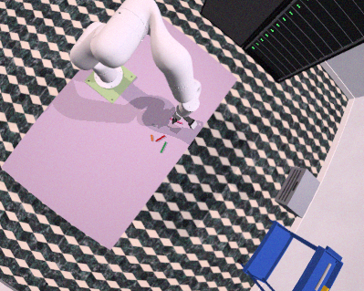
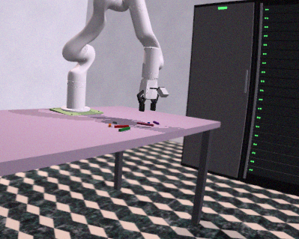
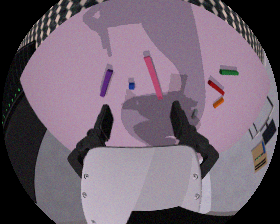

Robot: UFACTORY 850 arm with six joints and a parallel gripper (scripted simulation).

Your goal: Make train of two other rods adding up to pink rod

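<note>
Right now the small blue rod is 70 mm below my hand and 20 mm to the left of it. The rest, counted from my hand: purple rod (70 mm below, 60 mm to the left, 20 mm ahead); grey rod (120 mm to the right, 110 mm behind, 70 mm below); pink rod (70 mm below, 30 mm to the right, 10 mm ahead).
</note>
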